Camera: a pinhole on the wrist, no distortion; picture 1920 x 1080 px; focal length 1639.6 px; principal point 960.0 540.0 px. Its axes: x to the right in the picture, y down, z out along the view. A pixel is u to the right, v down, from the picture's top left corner.
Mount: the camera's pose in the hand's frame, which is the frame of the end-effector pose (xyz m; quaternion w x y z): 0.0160 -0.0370 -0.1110 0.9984 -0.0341 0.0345 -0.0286
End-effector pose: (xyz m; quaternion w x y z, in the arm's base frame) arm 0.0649 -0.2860 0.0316 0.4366 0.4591 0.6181 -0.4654
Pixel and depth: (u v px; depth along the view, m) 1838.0 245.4 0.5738
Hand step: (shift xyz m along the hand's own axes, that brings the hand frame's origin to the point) 0.3570 -0.1200 0.4468
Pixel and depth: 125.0 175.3 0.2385
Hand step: -0.0910 -0.0668 0.1382
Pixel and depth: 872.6 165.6 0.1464
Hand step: 0.0168 -0.0602 0.0376
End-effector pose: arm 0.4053 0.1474 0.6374 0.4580 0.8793 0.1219 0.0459
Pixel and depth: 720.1 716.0 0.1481
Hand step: 0.0058 -0.0101 0.0367
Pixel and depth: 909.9 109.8 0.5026
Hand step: 0.0291 -0.1342 0.3995
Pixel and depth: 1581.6 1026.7 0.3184
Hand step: 0.1640 0.0710 0.1912
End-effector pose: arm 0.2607 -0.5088 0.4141 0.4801 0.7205 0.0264 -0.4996
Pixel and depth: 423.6 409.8 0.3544
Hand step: -0.0759 -0.0347 0.2515
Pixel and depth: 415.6 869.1 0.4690
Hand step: -0.1007 0.0970 0.3596
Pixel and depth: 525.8 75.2 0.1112
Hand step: -0.0072 -0.0593 0.0039
